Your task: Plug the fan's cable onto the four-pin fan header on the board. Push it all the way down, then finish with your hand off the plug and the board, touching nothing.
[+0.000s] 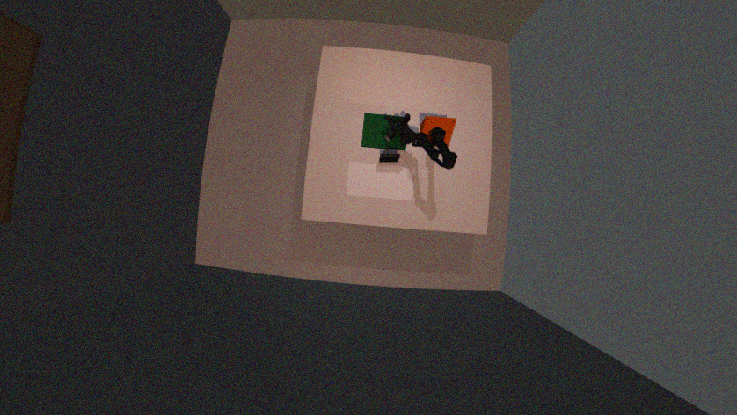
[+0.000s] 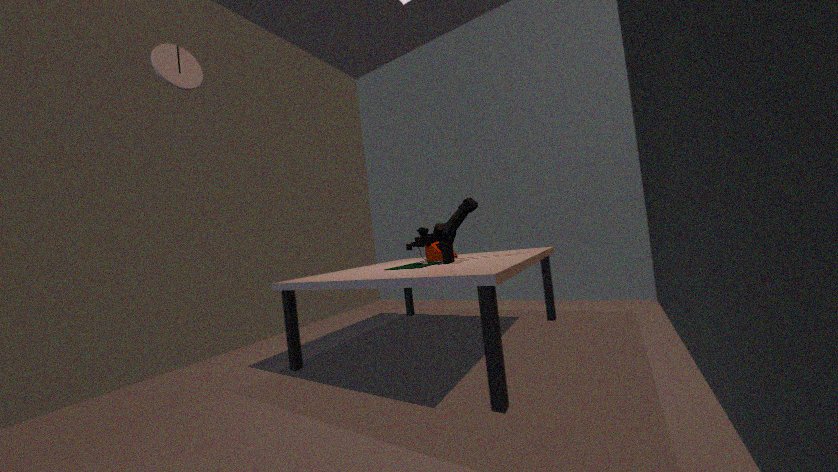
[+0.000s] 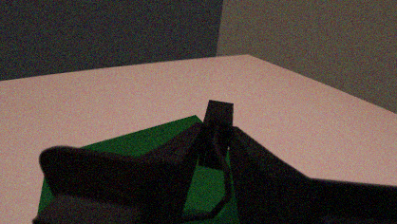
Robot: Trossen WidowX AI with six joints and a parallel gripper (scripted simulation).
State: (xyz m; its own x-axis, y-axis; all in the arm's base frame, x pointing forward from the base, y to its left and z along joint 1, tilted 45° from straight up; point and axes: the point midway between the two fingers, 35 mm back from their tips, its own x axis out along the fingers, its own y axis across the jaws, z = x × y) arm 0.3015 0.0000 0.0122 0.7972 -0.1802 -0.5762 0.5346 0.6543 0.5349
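The green board is 140 mm below my gripper tip, 30 mm to the left of it and 10 mm ahead of it. From my gripper tip the other things lie so: fan 220 mm to the left, 60 mm below, 40 mm behind; four-pin header 120 mm below, 80 mm to the left, 20 mm behind; dark fan plug 10 mm below.
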